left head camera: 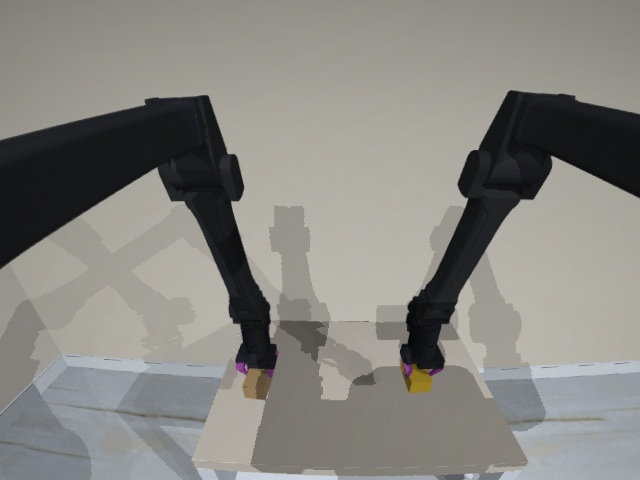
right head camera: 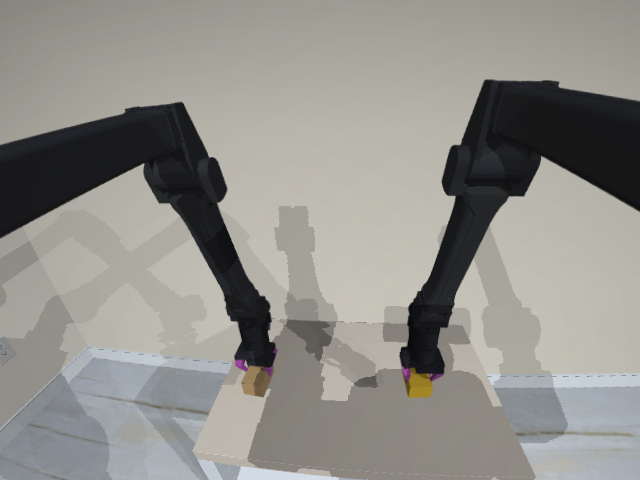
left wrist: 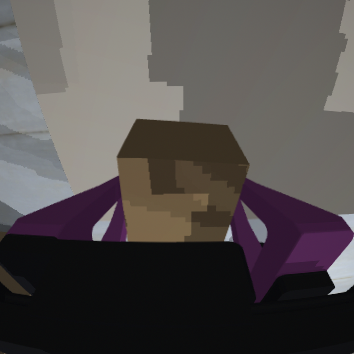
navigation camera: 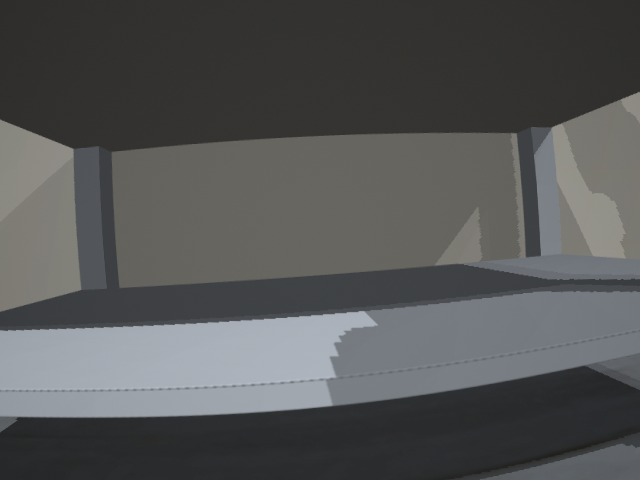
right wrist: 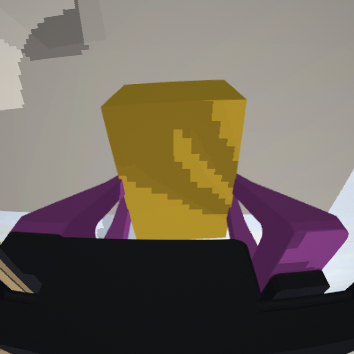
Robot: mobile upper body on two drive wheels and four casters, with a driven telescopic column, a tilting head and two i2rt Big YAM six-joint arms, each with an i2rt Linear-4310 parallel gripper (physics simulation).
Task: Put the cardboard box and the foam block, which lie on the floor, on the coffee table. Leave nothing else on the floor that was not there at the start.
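Places are measured from the left arm's base along level axes (x ahead, y left, z up), in metres.
Where they show: left gripper, fingertip midpoint: (left head camera: 260, 376) (right head camera: 260, 373) (left wrist: 178, 178); right gripper, fingertip midpoint: (left head camera: 416, 376) (right head camera: 417, 381) (right wrist: 178, 177).
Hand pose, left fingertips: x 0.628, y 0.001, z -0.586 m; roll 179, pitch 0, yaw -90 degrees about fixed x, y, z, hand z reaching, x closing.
After its pixels a point has its place.
My left gripper (left head camera: 256, 369) {x 0.628, y 0.001, z -0.585 m} (right head camera: 255, 367) {x 0.628, y 0.001, z -0.585 m} (left wrist: 178, 178) {x 0.628, y 0.001, z -0.585 m} is shut on the brown cardboard box (left head camera: 255, 384) {x 0.579, y 0.000, z -0.555 m} (right head camera: 255, 382) {x 0.576, y -0.006, z -0.555 m} (left wrist: 175, 210) {x 0.628, y 0.003, z -0.556 m}. It holds the box over the left part of the coffee table (left head camera: 330, 439) {x 0.520, y -0.206, z -0.707 m} (right head camera: 341, 439) {x 0.524, y -0.245, z -0.707 m} (left wrist: 100, 90) {x 0.658, y 0.085, z -0.707 m} (right wrist: 295, 115) {x 0.630, y -0.601, z -0.707 m}. My right gripper (left head camera: 421, 369) {x 0.629, y -0.453, z -0.576 m} (right head camera: 422, 373) {x 0.629, y -0.453, z -0.576 m} (right wrist: 178, 177) {x 0.629, y -0.453, z -0.576 m} is shut on the yellow foam block (left head camera: 419, 383) {x 0.594, y -0.448, z -0.557 m} (right head camera: 419, 386) {x 0.596, y -0.449, z -0.553 m} (right wrist: 175, 145) {x 0.664, y -0.451, z -0.553 m}. It holds the block over the right part of the table. Whether either thing touches the table top cannot be told from these views.
A beige wall (left head camera: 351, 155) {x 1.042, y -0.267, z -0.024 m} (right head camera: 351, 155) {x 1.042, y -0.260, z -0.027 m} rises behind the table. Marble-look floor (left head camera: 134, 413) {x 0.795, y 0.725, z -1.157 m} (right head camera: 144, 413) {x 0.748, y 0.728, z -1.157 m} lies to both sides. In the navigation camera view the table's underside (navigation camera: 310, 67) {x 0.708, y -0.245, z -0.757 m}, its legs (navigation camera: 90, 217) {x 0.947, y 0.138, z -0.881 m} (navigation camera: 546, 206) {x 0.953, y -0.703, z -0.913 m} and a light lower shelf (navigation camera: 180, 351) {x 0.560, y -0.136, z -1.007 m} show close ahead.
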